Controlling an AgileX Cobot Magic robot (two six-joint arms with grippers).
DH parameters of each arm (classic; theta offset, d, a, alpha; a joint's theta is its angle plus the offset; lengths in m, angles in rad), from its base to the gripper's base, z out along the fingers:
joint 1: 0 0.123 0 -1.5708
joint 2: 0.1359 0 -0.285 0
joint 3: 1.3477 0 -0.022 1.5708
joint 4: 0 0.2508 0 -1.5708
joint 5: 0 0 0.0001 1.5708
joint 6: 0 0.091 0 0
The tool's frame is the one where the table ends.
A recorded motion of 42 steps. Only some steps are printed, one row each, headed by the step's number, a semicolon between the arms.
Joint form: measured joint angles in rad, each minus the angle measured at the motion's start. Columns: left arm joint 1, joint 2, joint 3, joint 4, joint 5, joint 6; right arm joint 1, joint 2, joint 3, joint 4, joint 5, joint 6.
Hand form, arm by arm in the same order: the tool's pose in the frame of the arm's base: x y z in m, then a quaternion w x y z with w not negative. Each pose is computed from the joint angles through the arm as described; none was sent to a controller.
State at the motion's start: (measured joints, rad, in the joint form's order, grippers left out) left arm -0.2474 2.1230 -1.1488 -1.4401 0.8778 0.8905; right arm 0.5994 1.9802 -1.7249 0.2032 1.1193 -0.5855
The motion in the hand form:
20: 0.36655 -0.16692 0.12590 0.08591 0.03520 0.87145 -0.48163; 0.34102 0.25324 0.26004 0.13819 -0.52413 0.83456 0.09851
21: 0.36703 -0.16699 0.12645 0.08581 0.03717 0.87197 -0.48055; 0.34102 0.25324 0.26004 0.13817 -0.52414 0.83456 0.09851
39: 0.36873 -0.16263 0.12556 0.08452 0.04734 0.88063 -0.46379; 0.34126 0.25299 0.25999 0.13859 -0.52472 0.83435 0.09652
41: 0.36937 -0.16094 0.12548 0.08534 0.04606 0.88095 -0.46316; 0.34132 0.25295 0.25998 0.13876 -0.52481 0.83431 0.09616
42: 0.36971 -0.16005 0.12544 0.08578 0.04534 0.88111 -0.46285; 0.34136 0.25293 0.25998 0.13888 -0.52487 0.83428 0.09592
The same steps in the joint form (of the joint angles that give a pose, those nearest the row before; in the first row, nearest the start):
20: 0.0000 0.0012 -0.0612 0.0173 0.0497 -0.0052; 0.0000 0.0014 0.0000 0.0020 0.0018 0.0000
21: 0.0000 0.0012 -0.0652 0.0241 0.0501 -0.0089; 0.0000 0.0014 0.0000 0.0020 0.0019 0.0000
39: 0.0084 0.0012 -0.0761 0.0805 0.0399 -0.0282; 0.0000 0.0014 0.0000 -0.0022 0.0011 0.0000
41: 0.0129 0.0012 -0.0761 0.0822 0.0400 -0.0282; 0.0000 0.0014 0.0000 -0.0029 0.0008 0.0000
42: 0.0152 0.0012 -0.0761 0.0831 0.0400 -0.0282; 0.0000 0.0014 0.0000 -0.0034 0.0006 0.0000

